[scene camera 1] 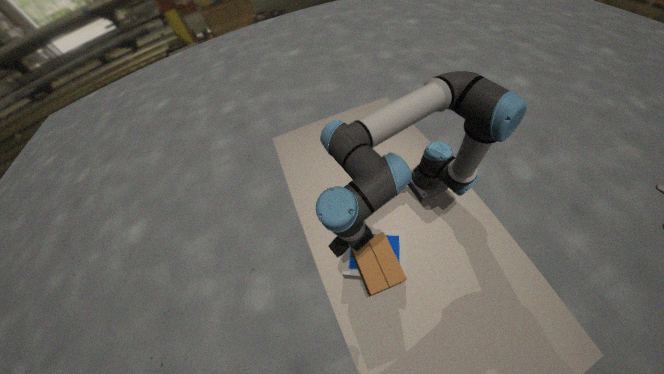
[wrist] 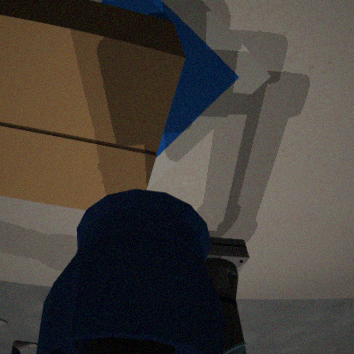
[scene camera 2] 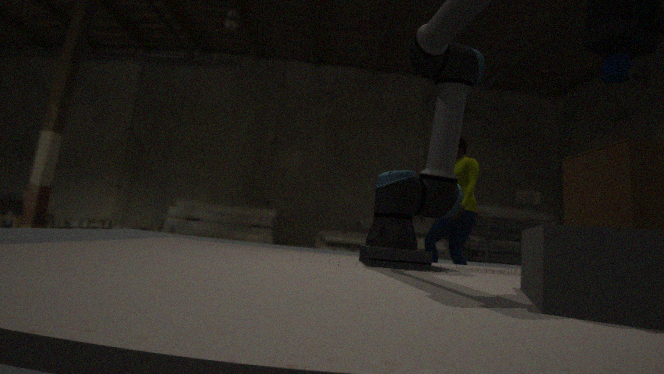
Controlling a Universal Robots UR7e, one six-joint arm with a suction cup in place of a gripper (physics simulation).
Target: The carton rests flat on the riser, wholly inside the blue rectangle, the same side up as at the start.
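Frame: origin at the arm's base, x ahead, y left, z up, level; millimetres.
Seen in the pictures: hand, its tool point: (wrist: pixel 143 246) (scene camera 2: pixel 614 78); arm's base, origin of its link: (scene camera 1: pixel 425 178) (scene camera 2: pixel 391 247).
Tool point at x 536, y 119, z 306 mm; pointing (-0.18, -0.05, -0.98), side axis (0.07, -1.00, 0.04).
Offsets run from my tool point to a thing's middle. Level surfaces: height alone.
A brown carton @[dx -20, dy +84, dz -171 mm] (scene camera 1: pixel 378 263) (scene camera 2: pixel 603 185) (wrist: pixel 53 105) lies flat on the grey riser @[dx -58, dy +31, dz -296 mm] (scene camera 2: pixel 595 274) (scene camera 1: pixel 351 274), taped seam up. It sits turned against the blue rectangle @[dx -58, dy +31, dz -236 mm] (scene camera 1: pixel 393 244) (wrist: pixel 200 77), and its near end sticks out past the blue and over the riser's edge. Blue shows at the far right corner and along the left side. My suction cup (wrist: pixel 140 263) hangs just off the carton's far left end, at about the height of its top, with nothing on it. In scene camera 1 the wrist hides the cup.
The riser stands on a beige mat @[dz -356 mm] (scene camera 1: pixel 511 288) on the grey floor. The arm's base (scene camera 1: pixel 431 179) (scene camera 2: pixel 399 218) is behind the riser. A person in a yellow top (scene camera 2: pixel 465 185) stands behind the base. Pallets and shelving lie far off.
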